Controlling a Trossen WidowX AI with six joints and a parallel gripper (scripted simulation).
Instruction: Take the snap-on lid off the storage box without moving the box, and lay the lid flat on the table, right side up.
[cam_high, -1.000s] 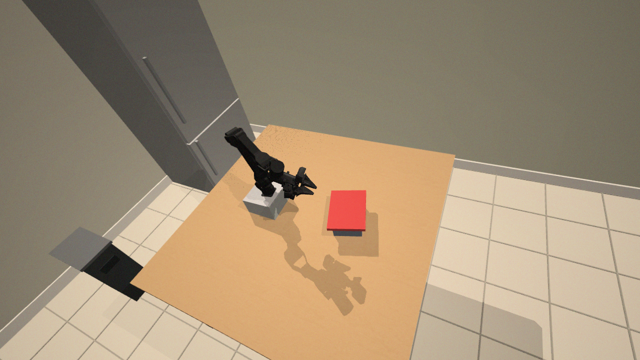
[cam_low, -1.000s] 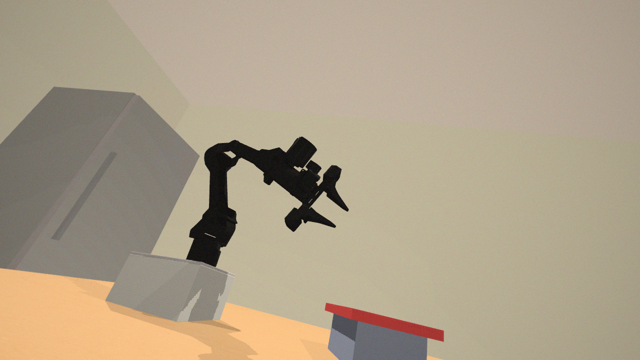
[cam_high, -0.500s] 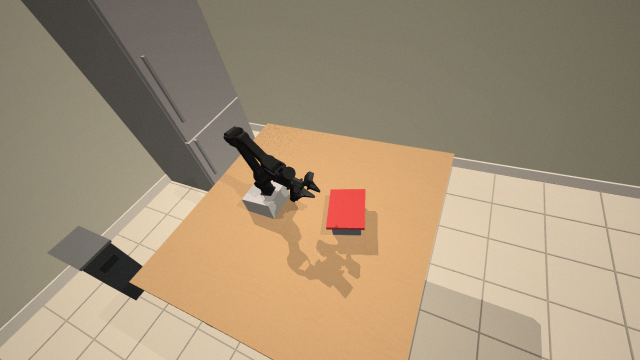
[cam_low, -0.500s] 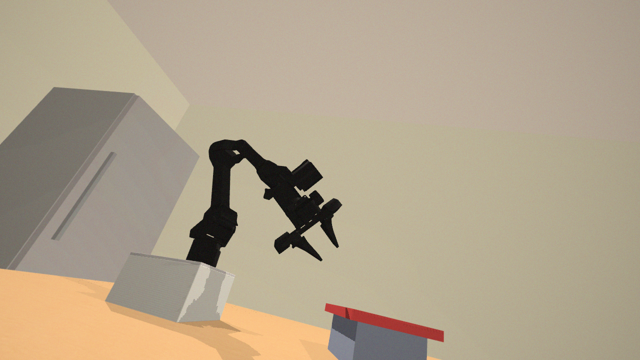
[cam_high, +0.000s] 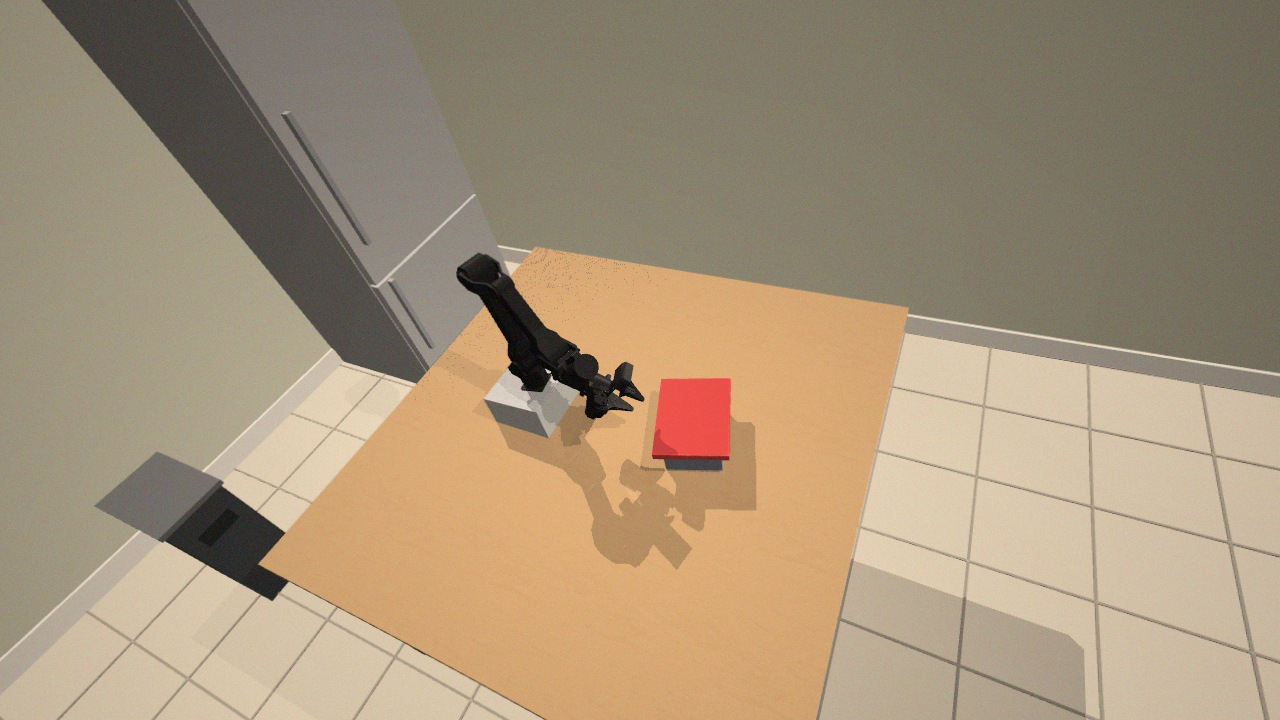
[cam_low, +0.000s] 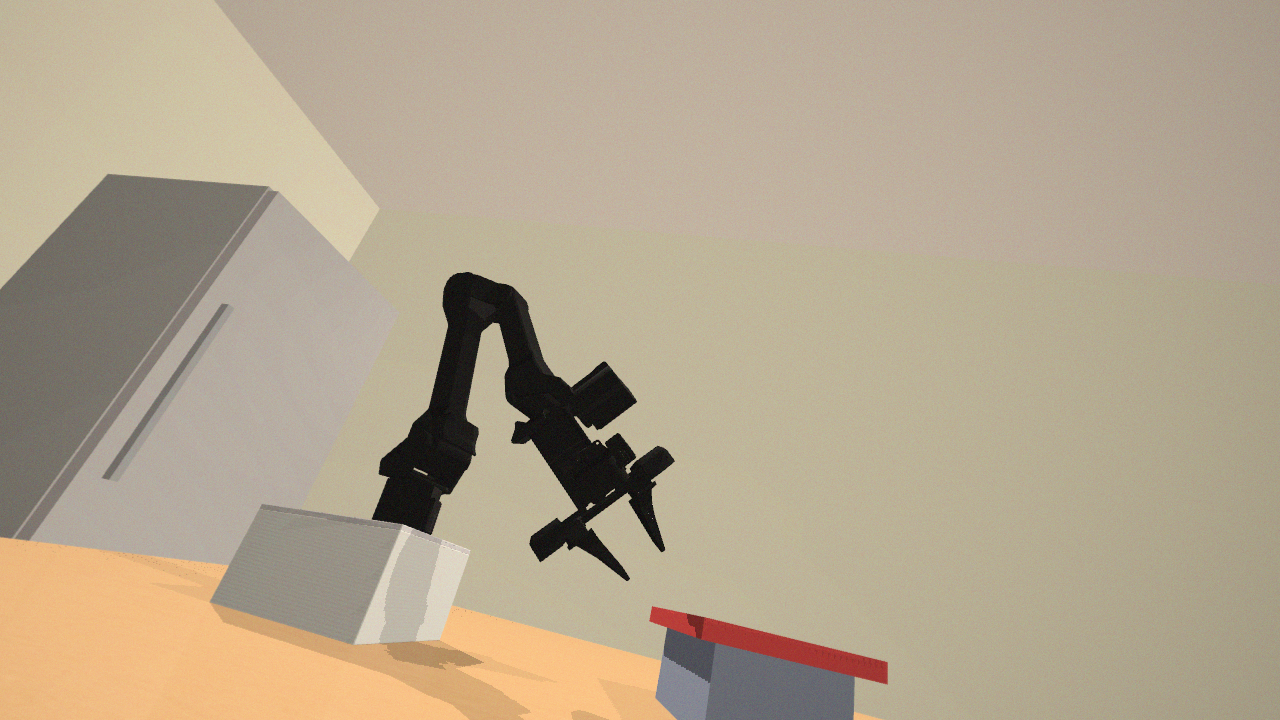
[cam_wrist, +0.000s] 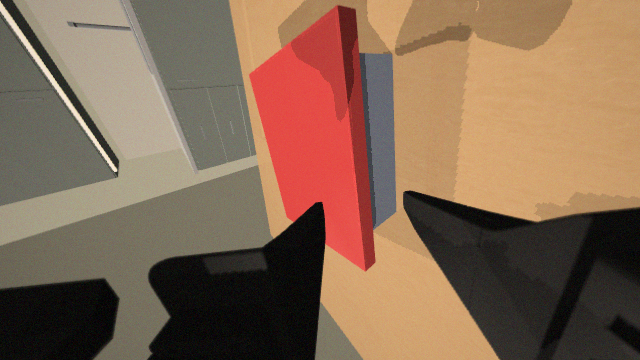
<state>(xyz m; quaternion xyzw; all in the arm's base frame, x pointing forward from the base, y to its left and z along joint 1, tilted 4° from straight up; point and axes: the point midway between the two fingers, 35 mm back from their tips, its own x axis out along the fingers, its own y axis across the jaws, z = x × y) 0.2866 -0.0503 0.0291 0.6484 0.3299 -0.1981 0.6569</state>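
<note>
The red lid is 130 mm ahead of my gripper tip, 20 mm to the left of it and 40 mm below it. From my gripper tip the other things lie so: grey storage box 130 mm ahead, 20 mm to the left, 90 mm below.
</note>
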